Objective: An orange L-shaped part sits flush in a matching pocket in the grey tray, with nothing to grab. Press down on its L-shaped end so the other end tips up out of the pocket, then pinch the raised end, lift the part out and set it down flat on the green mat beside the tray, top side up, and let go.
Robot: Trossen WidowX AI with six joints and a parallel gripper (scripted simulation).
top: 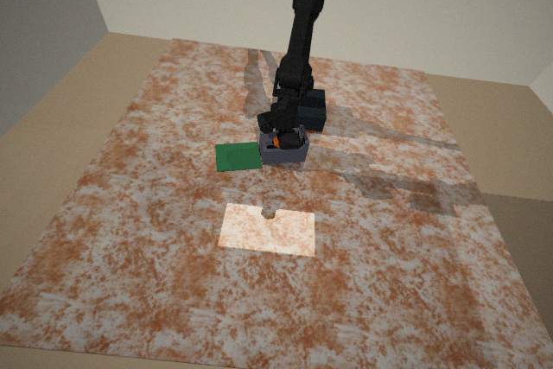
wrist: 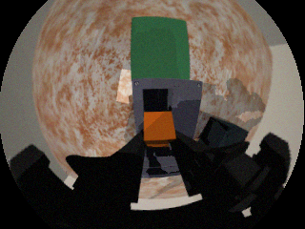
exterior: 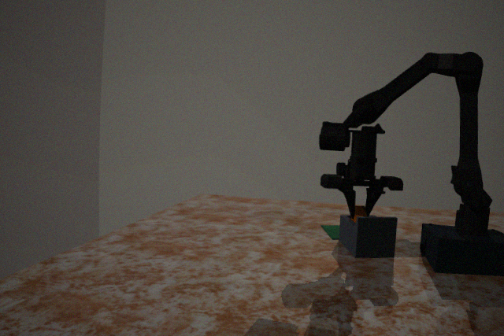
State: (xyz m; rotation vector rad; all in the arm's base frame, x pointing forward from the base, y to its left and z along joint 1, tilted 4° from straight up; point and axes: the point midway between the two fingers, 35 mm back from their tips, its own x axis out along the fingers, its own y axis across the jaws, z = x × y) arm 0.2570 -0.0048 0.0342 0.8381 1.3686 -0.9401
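Now: the green mat 140 mm to the right of my gripper tip, 80 mm below it and 50 mm ahead of it. Round my gripper tip: orange l-shaped part: 30 mm below, 30 mm behind, 20 mm to the left.
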